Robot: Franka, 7 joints.
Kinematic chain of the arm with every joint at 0, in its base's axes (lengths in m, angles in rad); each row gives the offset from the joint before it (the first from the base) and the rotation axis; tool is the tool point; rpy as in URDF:
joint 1: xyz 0 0 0.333 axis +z
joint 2: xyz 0 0 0 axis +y
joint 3: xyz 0 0 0.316 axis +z
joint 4: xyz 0.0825 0 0 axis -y
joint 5: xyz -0.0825 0 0.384 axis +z
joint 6: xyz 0 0 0 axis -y
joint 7: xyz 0.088 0 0 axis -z
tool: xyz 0 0 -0.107 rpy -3.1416 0 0
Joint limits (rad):
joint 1: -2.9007..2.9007
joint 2: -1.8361..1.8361
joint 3: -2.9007..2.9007
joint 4: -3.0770..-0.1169
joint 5: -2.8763..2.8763
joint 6: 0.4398..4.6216
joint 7: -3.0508..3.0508
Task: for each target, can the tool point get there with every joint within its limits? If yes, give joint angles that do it. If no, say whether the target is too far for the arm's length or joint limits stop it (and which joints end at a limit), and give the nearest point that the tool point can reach.
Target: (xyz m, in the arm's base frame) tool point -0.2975 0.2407 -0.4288
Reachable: no: joint limits stop it (at a limit: joint 2) | nearest point -0.2878 0.2329 -0.3536 | short by 0.076 m
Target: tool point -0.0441 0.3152 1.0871
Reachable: yes | joints -1.5311 -0.6345 -0.7124 -0.4107 -1.2625 3.3311 2.3176
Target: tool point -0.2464 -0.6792 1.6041
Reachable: no: too far | nearest point -0.1446 -0.3985 1.0788 | short by 0.604 m
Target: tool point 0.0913 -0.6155 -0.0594
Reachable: yes | joints -0.8533 1.3761 -0.6939 -1.5300 1.9113 2.0372 -1.2476
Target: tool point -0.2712 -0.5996 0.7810
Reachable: yes | joints -1.6674 0.2877 -0.3724 -1.2911 0.3305 3.0824 2.5727
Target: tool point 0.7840 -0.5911 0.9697
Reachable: no: too far | nearest point 0.5747 -0.4333 0.7998 | short by 0.312 m
